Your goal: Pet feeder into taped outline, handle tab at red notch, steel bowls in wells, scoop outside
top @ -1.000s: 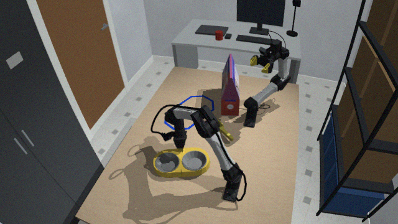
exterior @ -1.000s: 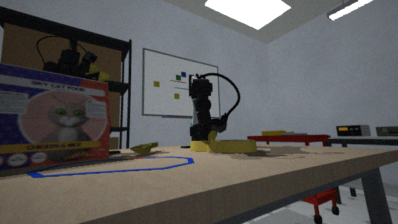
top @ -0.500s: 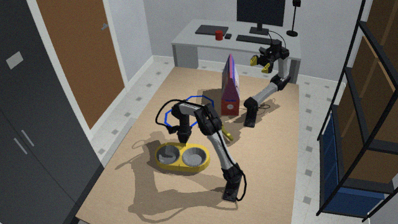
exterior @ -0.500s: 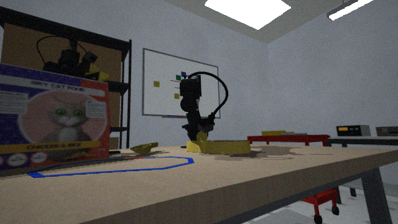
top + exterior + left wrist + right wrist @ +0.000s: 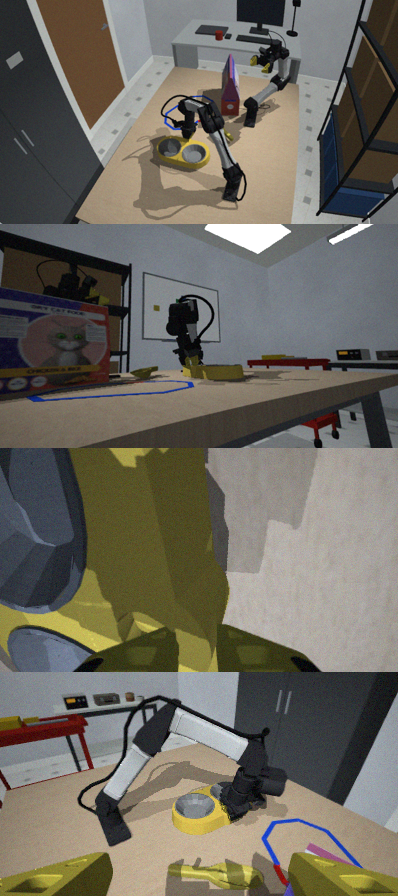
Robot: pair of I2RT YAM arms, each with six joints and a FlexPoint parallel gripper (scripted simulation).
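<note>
Now: left hand 80 mm to the right of the yellow pet feeder and 30 mm above it. The rest, counted from my left hand: yellow scoop (150 mm to the right, 150 mm behind, 20 mm below); blue taped outline (270 mm to the right, 90 mm ahead, 40 mm below).
</note>
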